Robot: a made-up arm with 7 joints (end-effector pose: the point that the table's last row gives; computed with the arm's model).
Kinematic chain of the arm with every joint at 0, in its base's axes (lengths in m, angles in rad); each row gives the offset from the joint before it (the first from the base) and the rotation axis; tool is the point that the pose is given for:
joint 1: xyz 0 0 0.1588 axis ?
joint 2: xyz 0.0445 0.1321 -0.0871 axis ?
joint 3: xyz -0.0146 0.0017 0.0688 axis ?
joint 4: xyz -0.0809 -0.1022 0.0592 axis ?
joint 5: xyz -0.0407 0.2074 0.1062 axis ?
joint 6: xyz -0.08 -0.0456 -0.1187 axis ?
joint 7: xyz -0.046 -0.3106 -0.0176 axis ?
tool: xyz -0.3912 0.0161 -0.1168
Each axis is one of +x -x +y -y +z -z.
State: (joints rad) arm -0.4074 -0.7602 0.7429 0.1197 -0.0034 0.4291 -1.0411
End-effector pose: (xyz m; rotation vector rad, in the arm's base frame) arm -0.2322 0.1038 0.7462 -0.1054 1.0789 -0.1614
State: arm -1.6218 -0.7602 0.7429 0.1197 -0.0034 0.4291 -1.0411
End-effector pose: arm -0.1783 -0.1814 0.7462 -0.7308 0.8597 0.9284
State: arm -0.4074 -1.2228 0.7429 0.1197 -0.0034 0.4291 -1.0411
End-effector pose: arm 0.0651 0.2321 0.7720 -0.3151 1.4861 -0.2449
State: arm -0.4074 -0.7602 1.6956 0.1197 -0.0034 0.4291 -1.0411
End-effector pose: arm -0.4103 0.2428 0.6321 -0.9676 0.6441 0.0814
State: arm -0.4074 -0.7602 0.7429 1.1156 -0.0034 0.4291 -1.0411
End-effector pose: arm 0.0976 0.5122 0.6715 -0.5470 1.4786 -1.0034
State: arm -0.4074 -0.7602 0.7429 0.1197 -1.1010 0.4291 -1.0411
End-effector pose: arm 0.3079 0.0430 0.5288 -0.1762 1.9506 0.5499
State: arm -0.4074 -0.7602 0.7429 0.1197 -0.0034 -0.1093 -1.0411
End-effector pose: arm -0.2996 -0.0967 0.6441 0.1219 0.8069 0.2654
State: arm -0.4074 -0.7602 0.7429 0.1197 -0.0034 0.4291 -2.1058
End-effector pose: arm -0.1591 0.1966 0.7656 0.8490 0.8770 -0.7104
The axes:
joint 1: -z
joint 2: -y
joint 3: -x
joint 4: +y
joint 5: -z
joint 6: +y
joint 7: -x

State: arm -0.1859 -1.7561 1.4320 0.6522 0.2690 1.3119 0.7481
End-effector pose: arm 0.3128 0.8003 0.2163 1.6940 -1.6174 -0.1825
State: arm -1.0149 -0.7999 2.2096 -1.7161 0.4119 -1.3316 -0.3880
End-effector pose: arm 0.1374 0.4925 -0.0485 -1.3584 0.5167 -2.3286
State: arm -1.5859 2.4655 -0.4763 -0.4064 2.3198 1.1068 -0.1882
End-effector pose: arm -0.5110 -0.1972 -0.5862 -1.8357 -1.5996 -1.4902
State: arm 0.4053 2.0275 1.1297 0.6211 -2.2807 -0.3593 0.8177
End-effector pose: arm -0.0143 -0.3164 0.3494 -1.8844 -0.6012 0.5482
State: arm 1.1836 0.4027 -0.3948 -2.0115 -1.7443 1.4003 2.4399
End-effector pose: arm -0.1502 0.6870 0.1202 1.5603 -1.4516 0.3669
